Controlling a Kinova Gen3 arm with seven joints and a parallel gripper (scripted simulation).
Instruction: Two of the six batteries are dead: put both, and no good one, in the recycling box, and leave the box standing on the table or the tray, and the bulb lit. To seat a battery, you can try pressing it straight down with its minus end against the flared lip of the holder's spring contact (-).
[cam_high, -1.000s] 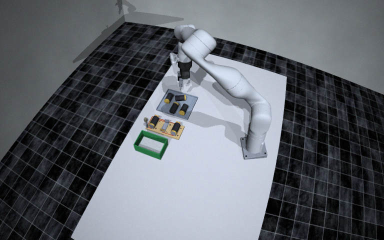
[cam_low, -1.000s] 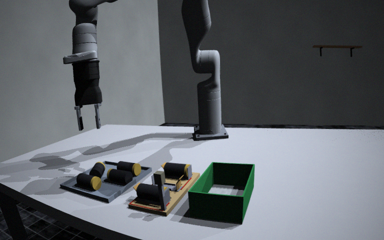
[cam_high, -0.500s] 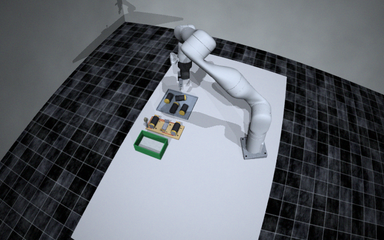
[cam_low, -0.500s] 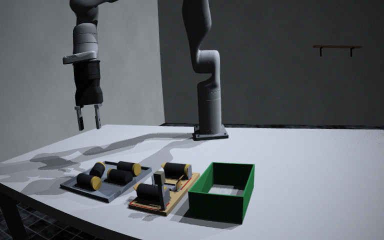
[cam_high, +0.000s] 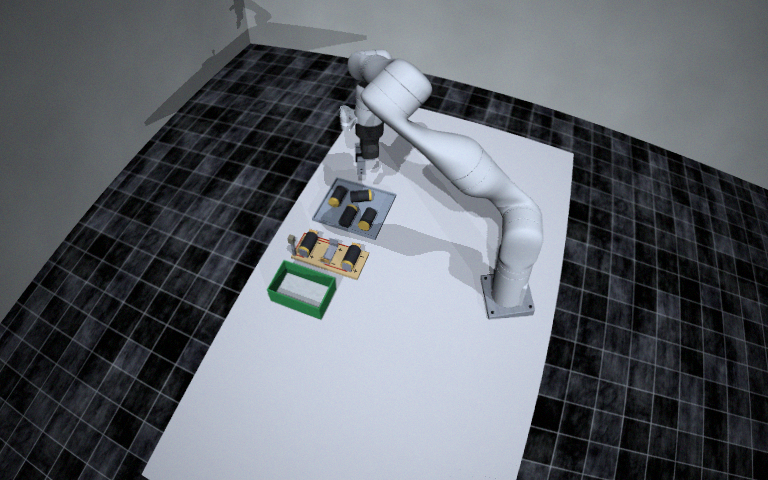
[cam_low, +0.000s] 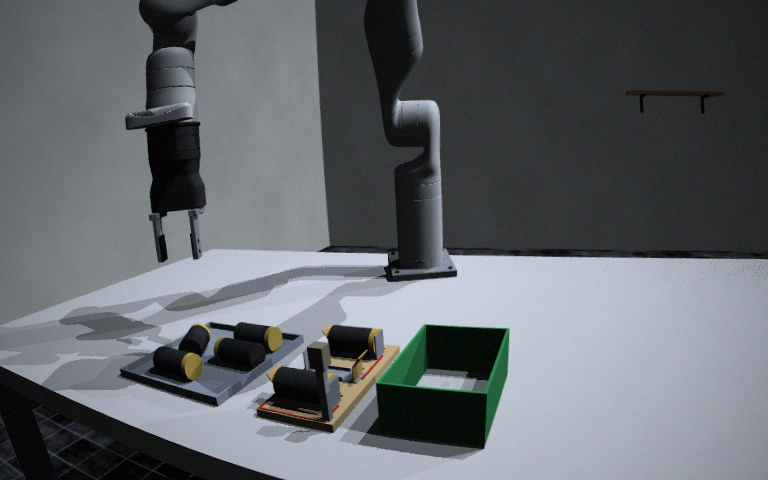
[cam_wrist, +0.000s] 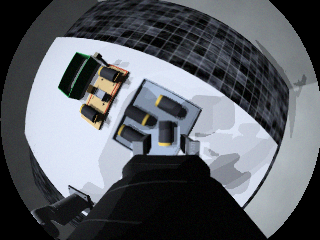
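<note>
Now: the grey tray 40 mm to the left of my hand and 150 mm below it. The rest, counted from my hand: green recycling box 10 mm ahead, 370 mm to the left, 140 mm below.
</note>
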